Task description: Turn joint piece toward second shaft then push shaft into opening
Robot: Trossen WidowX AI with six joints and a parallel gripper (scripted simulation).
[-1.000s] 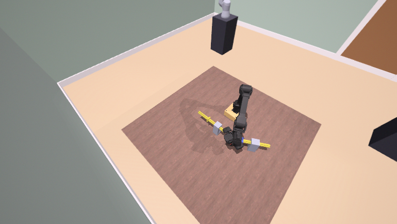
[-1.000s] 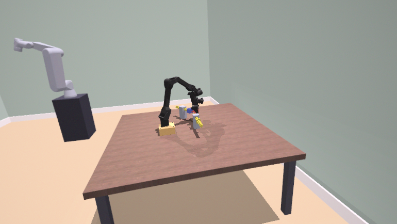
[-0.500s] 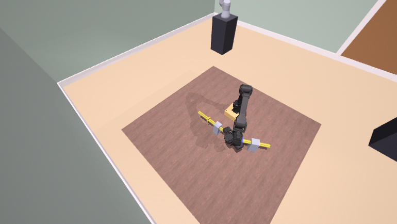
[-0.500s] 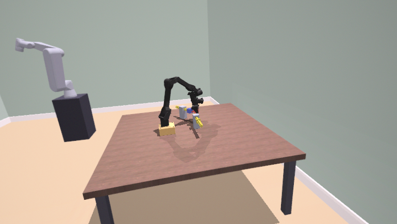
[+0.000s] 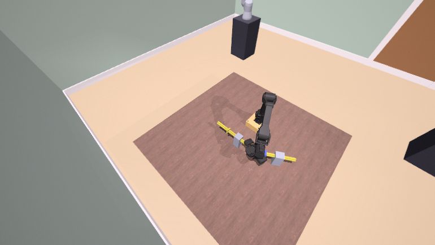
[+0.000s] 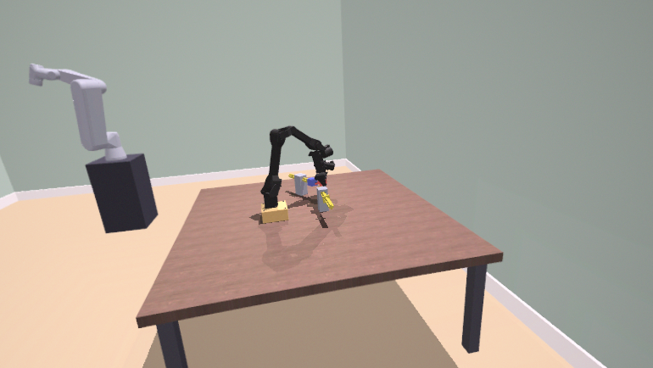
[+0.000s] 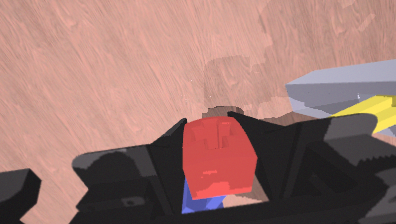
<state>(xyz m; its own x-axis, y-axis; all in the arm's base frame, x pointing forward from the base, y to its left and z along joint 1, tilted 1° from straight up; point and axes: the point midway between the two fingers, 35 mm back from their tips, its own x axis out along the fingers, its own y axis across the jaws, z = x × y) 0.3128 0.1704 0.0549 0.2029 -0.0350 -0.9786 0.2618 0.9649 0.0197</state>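
Now: gripper tip 30 mm below the red square joint piece, 20 mm past it and 10 mm to the right of it.
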